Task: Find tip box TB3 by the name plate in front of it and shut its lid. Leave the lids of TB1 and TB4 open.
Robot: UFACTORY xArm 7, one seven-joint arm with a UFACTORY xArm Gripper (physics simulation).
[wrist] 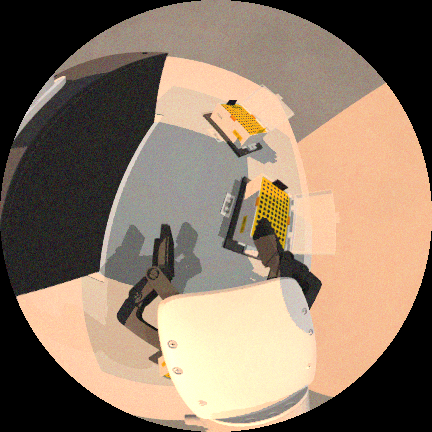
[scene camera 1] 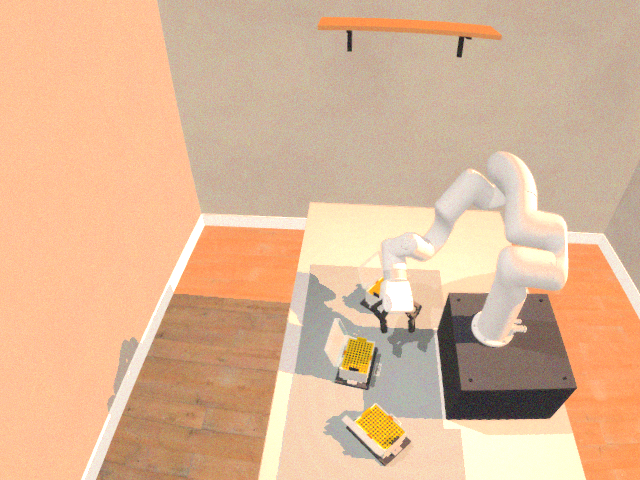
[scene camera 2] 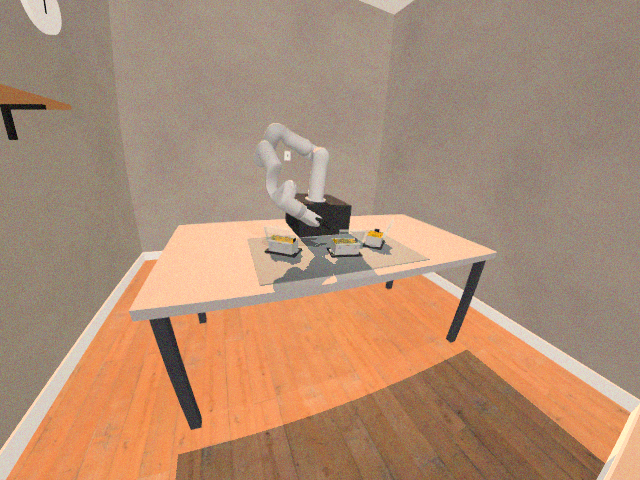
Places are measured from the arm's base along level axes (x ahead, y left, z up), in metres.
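Pixels of known places: gripper, fingertip midpoint: (wrist: 215,230) (scene camera 1: 398,332) (scene camera 2: 324,226); arm's base at its link origin: (scene camera 1: 492,328) (scene camera 2: 315,200).
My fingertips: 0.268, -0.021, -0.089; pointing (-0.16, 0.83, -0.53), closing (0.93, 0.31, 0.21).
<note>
Ahead of a thing's pixels: the offset from my fingertips to its top centre, as dx, dy, dz. "spot": to the spot under its first point. Level surfaces: height alone.
Three white tip boxes with yellow racks stand on dark bases, each with its translucent lid open. The middle box @[+0.115, +0.072, -0.027] (scene camera 1: 357,356) (scene camera 2: 345,246) (wrist: 272,205) has its lid @[spot: +0.180, +0.055, -0.017] (scene camera 1: 337,343) (wrist: 315,222) upright on the side away from the robot base. Another box @[+0.026, +0.296, -0.027] (scene camera 1: 379,427) (scene camera 2: 374,238) (wrist: 240,122) stands at the near end in scene camera 1. The third box (scene camera 1: 374,290) (scene camera 2: 282,244) is partly hidden behind my gripper (scene camera 1: 398,328) (wrist: 214,227). The gripper is open and empty, above the mat between the third and middle boxes. A name plate @[spot: +0.048, +0.078, -0.099] (wrist: 227,204) fronts the middle box; its lettering is unreadable.
The boxes stand on a thin mat @[dz -0.101] (scene camera 1: 315,413) (scene camera 2: 263,268) on the table @[dz -0.104] (scene camera 1: 351,227) (scene camera 2: 201,263). The black robot pedestal (scene camera 1: 511,366) (scene camera 2: 333,217) (wrist: 65,200) stands beside the mat. An orange shelf (scene camera 1: 408,25) is high on the wall.
</note>
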